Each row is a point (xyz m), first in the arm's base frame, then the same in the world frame.
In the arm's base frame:
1: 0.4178 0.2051 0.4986
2: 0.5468 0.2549 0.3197
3: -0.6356 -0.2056 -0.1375
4: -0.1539 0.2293 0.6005
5: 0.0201 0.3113 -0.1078
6: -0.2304 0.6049 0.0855
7: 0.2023 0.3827 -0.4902
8: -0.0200 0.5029 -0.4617
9: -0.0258 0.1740 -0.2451
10: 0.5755 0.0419 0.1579
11: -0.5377 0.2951 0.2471
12: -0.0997 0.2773 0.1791
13: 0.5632 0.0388 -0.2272
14: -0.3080 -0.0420 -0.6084
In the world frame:
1: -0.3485 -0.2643 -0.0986
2: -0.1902 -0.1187 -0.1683
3: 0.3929 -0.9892 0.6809
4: -0.3403 -0.8270 0.0469
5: 0.3288 -0.5316 -0.0151
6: 0.2337 -0.8916 -0.2334
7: 0.6784 -0.2976 -0.1018
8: 0.7102 -0.5455 -0.1488
9: 0.4482 -0.5049 0.1425
10: -0.0727 0.0045 0.0399
11: 0.0826 -1.1256 0.1394
12: 0.0666 -0.6970 0.0262
13: 0.3027 0.0790 0.0846
14: 0.8170 -0.6263 0.4705

